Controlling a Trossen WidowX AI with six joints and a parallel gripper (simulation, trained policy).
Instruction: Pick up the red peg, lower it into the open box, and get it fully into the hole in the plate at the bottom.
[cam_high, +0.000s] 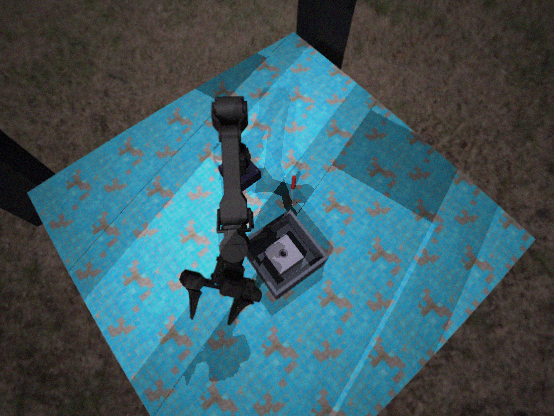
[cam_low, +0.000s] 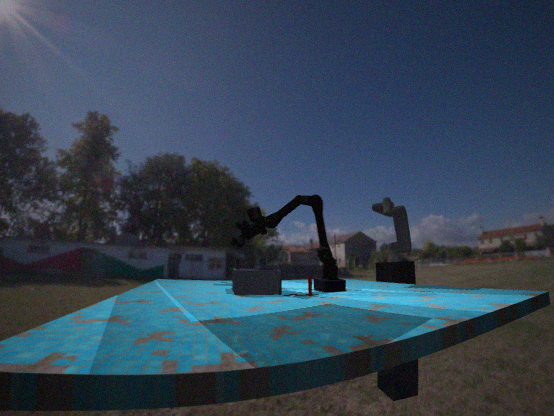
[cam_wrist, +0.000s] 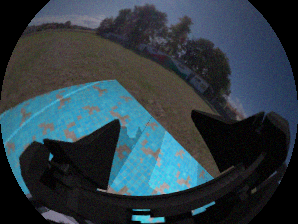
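Now: gripper tip 31 cm past the red peg, 41 cm to the right of it and 21 cm above it. Round my gripper tip: grey box: 10 cm behind, 25 cm to the left, 22 cm below; light plate: 10 cm behind, 25 cm to the left, 20 cm below.
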